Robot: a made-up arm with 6 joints.
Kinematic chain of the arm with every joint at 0, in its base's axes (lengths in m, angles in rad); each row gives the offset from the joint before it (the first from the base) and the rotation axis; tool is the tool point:
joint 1: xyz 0 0 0.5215 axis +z
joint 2: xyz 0 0 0 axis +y
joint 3: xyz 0 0 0.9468 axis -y
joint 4: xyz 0 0 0 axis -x
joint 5: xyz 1.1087 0 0 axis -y
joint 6: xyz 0 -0.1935 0 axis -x
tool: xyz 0 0 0
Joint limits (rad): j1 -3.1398..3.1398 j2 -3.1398..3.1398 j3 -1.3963..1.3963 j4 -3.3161..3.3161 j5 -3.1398..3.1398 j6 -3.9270..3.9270
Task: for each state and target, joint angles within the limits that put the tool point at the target. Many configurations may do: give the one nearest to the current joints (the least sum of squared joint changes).
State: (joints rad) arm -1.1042 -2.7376 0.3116 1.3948 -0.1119 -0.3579
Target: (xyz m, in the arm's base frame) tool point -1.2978 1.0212 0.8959
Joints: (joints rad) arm -0.6929 -2.0255 0.1685 1.3450 -0.1119 -0.3579
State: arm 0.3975 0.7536 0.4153 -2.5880 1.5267 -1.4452
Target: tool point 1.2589 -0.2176 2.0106
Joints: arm -0.3026 0.3564 1.0150 -2.6164 1.5267 -1.4452
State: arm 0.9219 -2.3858 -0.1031 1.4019 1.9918 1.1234
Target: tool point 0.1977 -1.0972 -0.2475
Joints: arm 1.6964 -3.1378 -0.3199 1.2627 1.9918 1.1234
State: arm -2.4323 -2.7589 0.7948 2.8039 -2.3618 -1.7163
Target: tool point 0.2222 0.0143 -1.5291
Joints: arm -2.2690 -3.1370 1.3443 2.5537 -2.3618 -1.7163
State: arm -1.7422 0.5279 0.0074 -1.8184 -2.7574 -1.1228
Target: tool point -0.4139 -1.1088 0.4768
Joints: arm -1.9614 0.5165 -0.1958 -1.7759 -2.7574 -1.1228
